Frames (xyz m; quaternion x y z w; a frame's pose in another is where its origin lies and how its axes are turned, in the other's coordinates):
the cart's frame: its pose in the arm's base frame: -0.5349 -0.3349 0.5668 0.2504 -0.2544 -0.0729 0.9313
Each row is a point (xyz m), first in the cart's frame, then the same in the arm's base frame.
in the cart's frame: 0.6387 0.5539 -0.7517
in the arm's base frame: 0.4026 0.2983 0.5648
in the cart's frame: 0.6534 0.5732 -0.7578
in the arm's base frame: 0.4185 0.3137 0.5764
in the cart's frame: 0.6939 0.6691 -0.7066
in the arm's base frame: 0.4280 0.3639 0.6806
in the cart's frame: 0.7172 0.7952 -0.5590
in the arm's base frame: 0.3738 0.4034 0.8642
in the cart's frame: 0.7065 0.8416 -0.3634
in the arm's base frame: 0.2652 0.3623 1.0287
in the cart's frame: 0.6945 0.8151 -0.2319
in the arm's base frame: 0.1875 0.2861 1.1081
